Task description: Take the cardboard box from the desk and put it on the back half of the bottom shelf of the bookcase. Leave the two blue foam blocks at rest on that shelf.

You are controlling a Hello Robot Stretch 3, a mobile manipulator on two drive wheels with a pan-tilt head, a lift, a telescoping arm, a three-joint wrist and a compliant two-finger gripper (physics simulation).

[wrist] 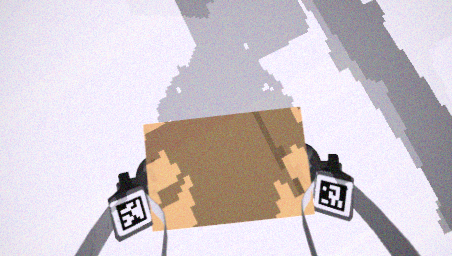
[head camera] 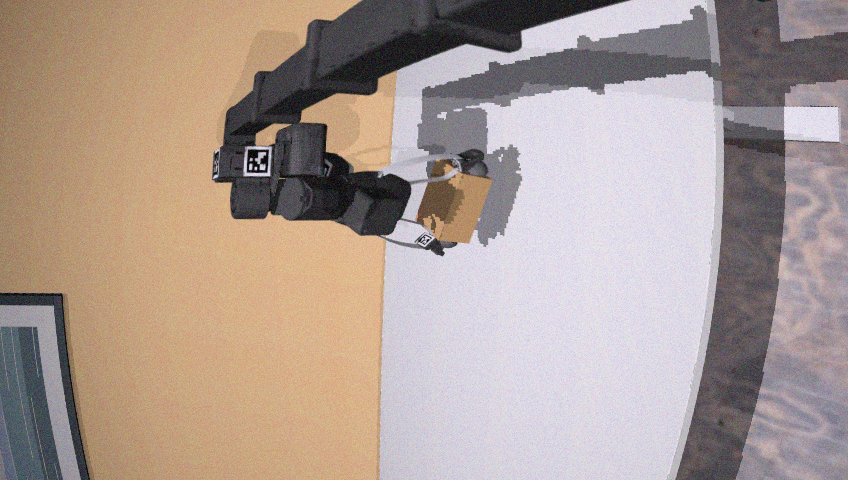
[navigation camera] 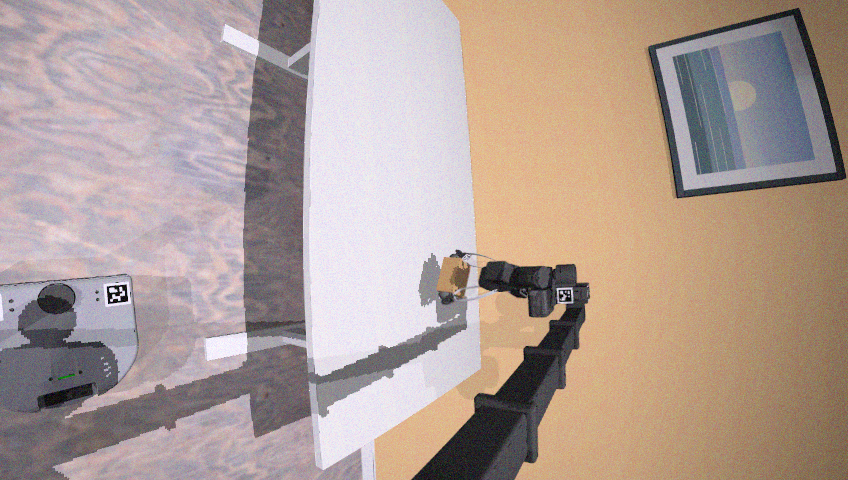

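Pixels of known places: gripper, between the fingertips: (wrist: 229, 167) (head camera: 467, 202) (navigation camera: 446, 276); robot's base, origin of its link: (navigation camera: 57, 297).
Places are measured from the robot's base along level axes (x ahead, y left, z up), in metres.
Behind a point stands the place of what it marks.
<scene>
The cardboard box (head camera: 470, 208) {x -0.015, y -0.704, z 0.834 m} (navigation camera: 450, 276) {x -0.019, y -0.702, z 0.849 m} (wrist: 225, 172) {x -0.026, y -0.729, z 0.867 m} is a plain orange-brown block. My gripper (head camera: 458, 202) {x -0.023, y -0.730, z 0.821 m} (navigation camera: 452, 275) {x -0.023, y -0.730, z 0.821 m} (wrist: 229, 167) {x -0.023, y -0.730, z 0.821 m} is shut on it, with one fingertip pressed against each of two opposite sides. The box is held above the white desk (head camera: 535, 356) {x 0.189, y -0.693, z 0.721 m} (navigation camera: 386, 148) {x 0.328, y -0.646, z 0.721 m} (wrist: 60, 75) {x 0.129, y -0.956, z 0.721 m}, near the desk's wall-side edge. Its shadow lies apart from it on the desk top. In the wrist view the box sits slightly turned between the fingers. The bookcase, its bottom shelf and the two blue foam blocks do not show in these views.
The extended arm (head camera: 416, 35) {x -0.084, y -0.284, z 1.159 m} (navigation camera: 505, 416) {x -0.082, y -0.239, z 1.155 m} reaches over the desk's end, close to the orange wall (head camera: 208, 356) {x 0.275, y -1.223, z 1.092 m} (navigation camera: 684, 297) {x -0.169, y -1.179, z 1.423 m}. A framed picture (head camera: 23, 392) {x 0.351, y -1.207, z 1.546 m} (navigation camera: 743, 113) {x 0.383, y -1.211, z 1.653 m} hangs there. A white desk leg (navigation camera: 235, 346) and my base (navigation camera: 89, 309) {x -0.033, y -0.065, z 0.160 m} show at the navigation view's lower left.
</scene>
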